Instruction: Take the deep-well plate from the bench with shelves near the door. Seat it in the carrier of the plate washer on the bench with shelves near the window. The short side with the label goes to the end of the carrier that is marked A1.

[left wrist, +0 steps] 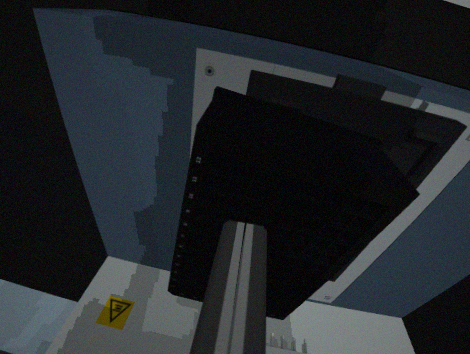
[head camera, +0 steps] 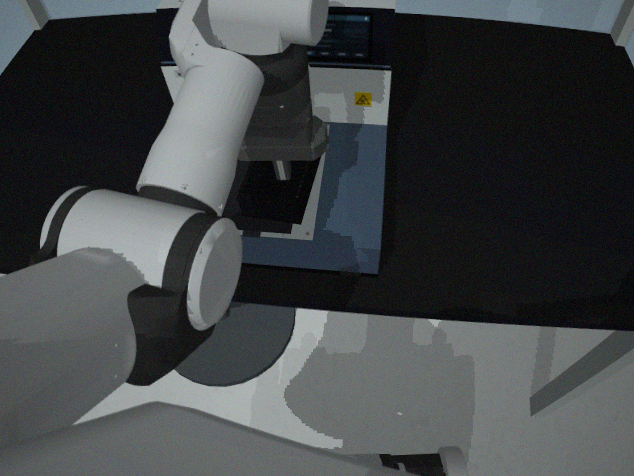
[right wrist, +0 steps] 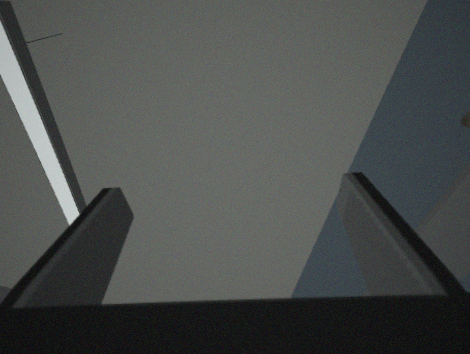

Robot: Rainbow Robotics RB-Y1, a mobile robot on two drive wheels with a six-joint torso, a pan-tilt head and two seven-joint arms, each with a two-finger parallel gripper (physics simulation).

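Places are measured from the robot's base along level axes (x up, y left, z back), in centimetres.
Pixels of known places: left gripper, fingertip midpoint: (left wrist: 243, 236) (head camera: 284, 174); right gripper, fingertip midpoint: (right wrist: 230, 195).
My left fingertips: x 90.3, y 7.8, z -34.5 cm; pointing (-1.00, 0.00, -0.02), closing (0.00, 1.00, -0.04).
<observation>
Behind a point stands the place of what it marks.
The black deep-well plate (head camera: 271, 202) @(x 90.2, y 9.3, z -30.0 cm) (left wrist: 300, 175) @(x 90.3, y 9.6, z -30.8 cm) lies askew and looks tilted over the dark carrier (head camera: 271, 226) @(x 85.8, y 9.8, z -29.2 cm) (left wrist: 310, 95) @(x 85.7, y 10.2, z -29.2 cm) of the plate washer (head camera: 358, 204) @(x 84.3, y -2.2, z -33.5 cm) (left wrist: 115, 125) @(x 84.3, y -1.6, z -32.5 cm). Part of the carrier shows past the plate's edge. Small numbers run along the plate's left edge in the left wrist view. The label and the A1 mark cannot be made out. My left gripper (head camera: 282, 178) @(x 90.3, y 7.8, z -34.5 cm) (left wrist: 243, 236) @(x 90.3, y 7.8, z -34.5 cm) is shut, its fingers together with no plate between them. Its tips are over the plate's top; contact cannot be told. My right gripper (right wrist: 230, 195) @(x 135.8, y -30.0, z -5.5 cm) is open and empty, away from the plate.
The washer's screen (head camera: 343, 38) @(x 99.4, y -0.8, z -52.2 cm) and yellow warning sign (head camera: 363, 99) @(x 89.7, y -3.7, z -49.6 cm) (left wrist: 117, 311) @(x 89.7, y -3.5, z -49.7 cm) are behind its blue deck. The black bench top (head camera: 512, 179) @(x 76.2, y -29.8, z -44.1 cm) spreads around it. A round grey seat (head camera: 256, 343) @(x 3.1, y 26.1, z -42.7 cm) is below the bench's front edge. My left arm hides part of the washer.
</observation>
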